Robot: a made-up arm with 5 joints.
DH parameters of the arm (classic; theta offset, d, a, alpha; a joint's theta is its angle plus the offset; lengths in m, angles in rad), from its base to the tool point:
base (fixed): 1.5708 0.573 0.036 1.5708
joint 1: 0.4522 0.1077 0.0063 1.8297
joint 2: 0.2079 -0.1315 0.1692 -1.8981
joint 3: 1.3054 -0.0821 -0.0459 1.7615
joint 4: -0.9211 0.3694 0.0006 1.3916
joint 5: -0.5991 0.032 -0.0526 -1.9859
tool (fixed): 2.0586 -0.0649 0 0
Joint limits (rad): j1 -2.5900..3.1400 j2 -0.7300..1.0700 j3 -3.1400..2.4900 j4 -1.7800..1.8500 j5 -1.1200..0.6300
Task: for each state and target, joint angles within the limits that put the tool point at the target. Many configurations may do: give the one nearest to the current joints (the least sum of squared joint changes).
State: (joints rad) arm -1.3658 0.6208 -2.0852 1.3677 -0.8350
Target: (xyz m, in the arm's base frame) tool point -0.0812 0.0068 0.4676
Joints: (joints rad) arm -1.2621 0.8234 -1.8641 0.8490 0.1609
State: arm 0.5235 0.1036 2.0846 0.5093 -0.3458
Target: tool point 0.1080 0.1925 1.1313
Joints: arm -0.0304 0.3452 1.9959 0.5356 -0.1167
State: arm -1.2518 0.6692 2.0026 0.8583 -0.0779
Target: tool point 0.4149 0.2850 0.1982
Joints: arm -1.9912 1.0700 1.5231 1.1753 0.6300
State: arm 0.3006 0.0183 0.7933 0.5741 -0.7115
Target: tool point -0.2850 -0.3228 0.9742
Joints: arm 0.9271 -0.7274 1.1627 0.6368 -1.0180
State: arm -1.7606 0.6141 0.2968 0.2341 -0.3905
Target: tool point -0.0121 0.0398 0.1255
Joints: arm -1.5871 -0.2336 -0.2707 0.4021 -0.0628
